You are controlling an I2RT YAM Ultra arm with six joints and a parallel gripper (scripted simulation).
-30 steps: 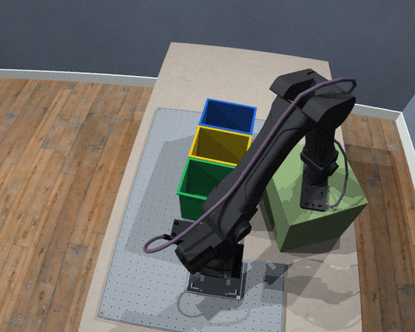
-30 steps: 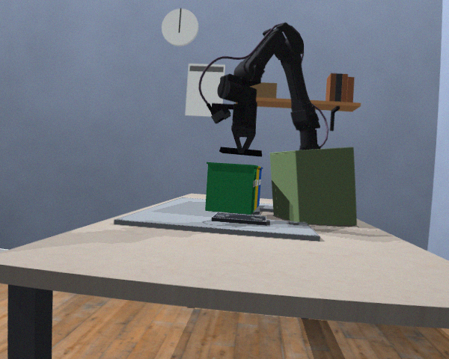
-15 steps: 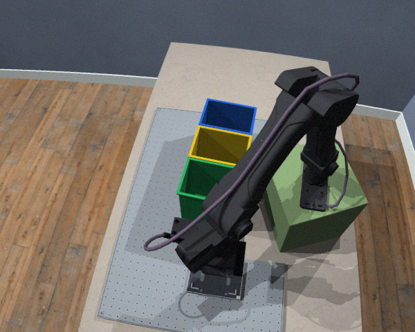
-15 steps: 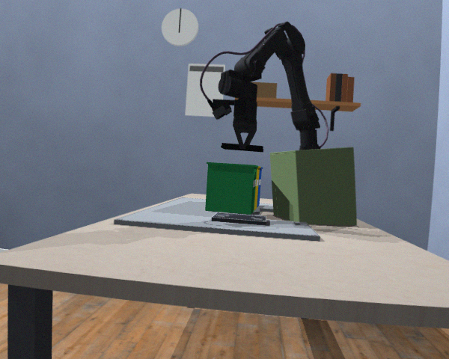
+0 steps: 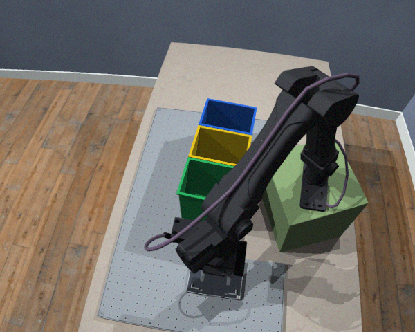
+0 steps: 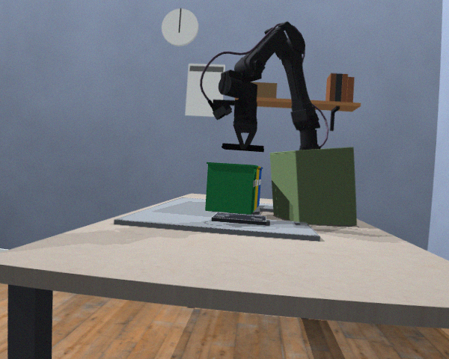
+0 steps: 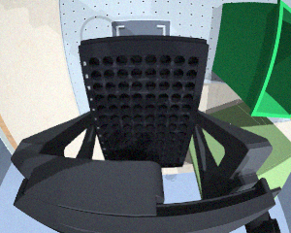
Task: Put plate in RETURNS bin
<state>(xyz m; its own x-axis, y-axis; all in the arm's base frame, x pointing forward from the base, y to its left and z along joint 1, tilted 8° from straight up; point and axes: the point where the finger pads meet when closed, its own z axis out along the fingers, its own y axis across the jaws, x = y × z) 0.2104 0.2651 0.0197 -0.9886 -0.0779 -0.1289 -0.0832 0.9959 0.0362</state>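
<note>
Now: hand 230 mm to the left of the green bin, 140 mm above it and 70 mm short of it. The rest, counted from my hand: yellow bin 360 mm to the right, 140 mm below, 70 mm ahead; grey plate nest 220 mm below; black 96-well plate right at my hand.
</note>
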